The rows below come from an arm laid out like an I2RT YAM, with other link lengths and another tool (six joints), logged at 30 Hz.
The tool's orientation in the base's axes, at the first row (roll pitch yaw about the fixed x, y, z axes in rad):
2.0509 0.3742 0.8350
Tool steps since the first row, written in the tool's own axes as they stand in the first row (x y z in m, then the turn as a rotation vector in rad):
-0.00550 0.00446 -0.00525 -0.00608 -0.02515 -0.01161
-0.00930 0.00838 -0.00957 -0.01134 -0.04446 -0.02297
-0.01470 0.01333 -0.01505 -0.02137 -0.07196 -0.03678
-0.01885 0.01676 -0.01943 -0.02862 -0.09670 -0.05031
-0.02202 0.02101 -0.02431 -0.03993 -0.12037 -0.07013
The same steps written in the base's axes. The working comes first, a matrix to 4 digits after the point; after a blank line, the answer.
The tool's axes in the first row as the columns of a matrix, in the base's axes (used below as rounded here):
0.6247 0.5600 0.5442
0.6900 -0.0697 -0.7204
-0.3655 0.8256 -0.4299

-0.00380 -0.00032 0.00795 -0.02420 0.00592 -0.01355
-0.00632 -0.00011 0.01443 -0.04448 0.01182 -0.02269
-0.00991 -0.00023 0.02285 -0.07366 0.01677 -0.03579
-0.01296 -0.00018 0.02908 -0.09941 0.02324 -0.04775
-0.01522 0.00085 0.03585 -0.13052 0.03136 -0.05463

